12 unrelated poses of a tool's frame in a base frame.
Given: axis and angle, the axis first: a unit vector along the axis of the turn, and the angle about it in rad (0 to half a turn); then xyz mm.
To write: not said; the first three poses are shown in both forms.
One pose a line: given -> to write
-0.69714 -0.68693 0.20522 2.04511 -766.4 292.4 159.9 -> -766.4 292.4 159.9 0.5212 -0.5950 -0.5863 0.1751
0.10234 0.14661 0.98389 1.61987 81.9 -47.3 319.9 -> 81.9 -47.3 319.9 0.6895 0.0741 0.1062 0.7126
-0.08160 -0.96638 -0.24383 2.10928 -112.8 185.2 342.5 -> -112.8 185.2 342.5 0.4935 -0.0710 -0.8405 -0.2121
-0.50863 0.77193 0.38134 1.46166 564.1 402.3 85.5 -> 564.1 402.3 85.5 0.7446 -0.3395 0.5153 0.2545
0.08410 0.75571 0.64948 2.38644 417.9 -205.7 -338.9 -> 417.9 -205.7 -338.9 0.3687 0.0782 0.7025 0.6037
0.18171 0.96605 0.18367 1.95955 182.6 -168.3 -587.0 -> 182.6 -168.3 -587.0 0.5572 0.1509 0.8022 0.1525
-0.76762 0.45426 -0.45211 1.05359 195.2 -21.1 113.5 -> 195.2 -21.1 113.5 0.8644 -0.3859 0.2284 -0.2273
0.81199 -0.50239 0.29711 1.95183 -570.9 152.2 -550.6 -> -570.9 152.2 -550.6 0.5604 0.6725 -0.4161 0.2461
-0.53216 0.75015 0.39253 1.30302 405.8 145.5 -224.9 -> 405.8 145.5 -224.9 0.7952 -0.3227 0.4549 0.2380
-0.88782 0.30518 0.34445 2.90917 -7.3 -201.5 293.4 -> -7.3 -201.5 293.4 0.1159 -0.8818 0.3031 0.3421
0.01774 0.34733 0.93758 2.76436 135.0 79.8 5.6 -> 135.0 79.8 5.6 0.1875 0.0174 0.3412 0.9209
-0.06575 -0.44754 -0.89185 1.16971 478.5 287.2 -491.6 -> 478.5 287.2 -491.6 0.8338 -0.0363 -0.2471 -0.4924
